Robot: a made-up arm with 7 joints.
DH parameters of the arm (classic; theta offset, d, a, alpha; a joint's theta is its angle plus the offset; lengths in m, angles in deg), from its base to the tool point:
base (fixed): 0 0 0 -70
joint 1: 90 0 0 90
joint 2: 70 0 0 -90
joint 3: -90 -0.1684 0.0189 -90
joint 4: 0 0 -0.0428 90
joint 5: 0 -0.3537 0 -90
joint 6: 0 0 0 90
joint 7: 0 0 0 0
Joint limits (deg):
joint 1: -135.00..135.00
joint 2: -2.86..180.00
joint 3: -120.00..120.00
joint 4: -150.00..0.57
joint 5: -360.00..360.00
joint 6: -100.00..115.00
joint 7: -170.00..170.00
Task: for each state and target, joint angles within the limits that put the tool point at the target. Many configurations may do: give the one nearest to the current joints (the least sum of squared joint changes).
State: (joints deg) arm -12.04 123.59 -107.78 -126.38 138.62 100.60 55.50
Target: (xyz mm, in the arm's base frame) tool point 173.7 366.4 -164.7
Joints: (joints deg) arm -29.64 118.57 -88.06 -86.01 138.62 100.60 55.50
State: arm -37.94 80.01 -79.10 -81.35 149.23 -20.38 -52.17
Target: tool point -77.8 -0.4 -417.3
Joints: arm -4.11 60.29 -106.43 -91.58 149.23 -20.38 -52.17
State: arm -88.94 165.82 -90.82 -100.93 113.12 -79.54 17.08
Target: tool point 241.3 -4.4 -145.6
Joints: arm -75.58 116.95 -105.33 -142.44 113.12 -79.54 17.08
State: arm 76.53 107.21 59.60 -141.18 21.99 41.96 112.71
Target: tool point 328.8 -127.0 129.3
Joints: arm 55.51 134.99 82.10 -110.29 21.99 41.96 112.71
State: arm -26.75 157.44 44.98 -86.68 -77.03 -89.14 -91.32
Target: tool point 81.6 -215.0 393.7
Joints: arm -21.96 167.67 47.18 -77.67 -77.03 -89.14 -91.32
